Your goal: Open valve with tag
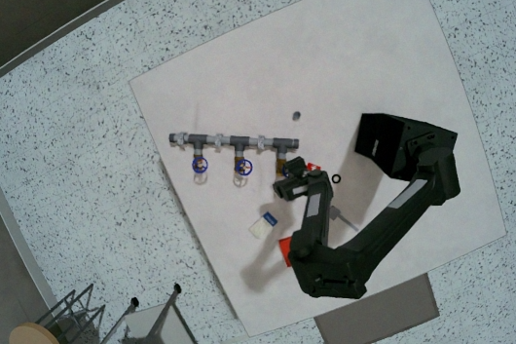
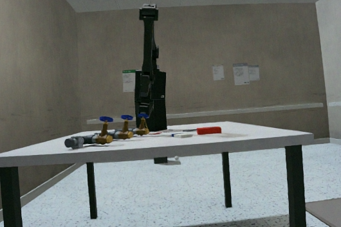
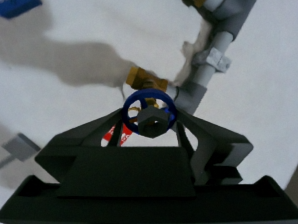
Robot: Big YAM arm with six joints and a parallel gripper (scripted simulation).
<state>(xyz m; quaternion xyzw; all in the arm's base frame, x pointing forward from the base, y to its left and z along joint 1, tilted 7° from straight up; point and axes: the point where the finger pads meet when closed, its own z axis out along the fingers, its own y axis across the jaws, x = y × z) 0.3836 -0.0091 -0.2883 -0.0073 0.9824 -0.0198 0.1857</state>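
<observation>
Now: hand 70 mm past the red tag, 60 mm to the right of it and 110 mm above it. Also, from my hand: grey object 100 mm behind, 180 mm to the right, 110 mm below; red block 120 mm ahead, 350 mm to the left, 100 mm below; grey tool 120 mm behind, 290 mm to the left, 110 mm below.
</observation>
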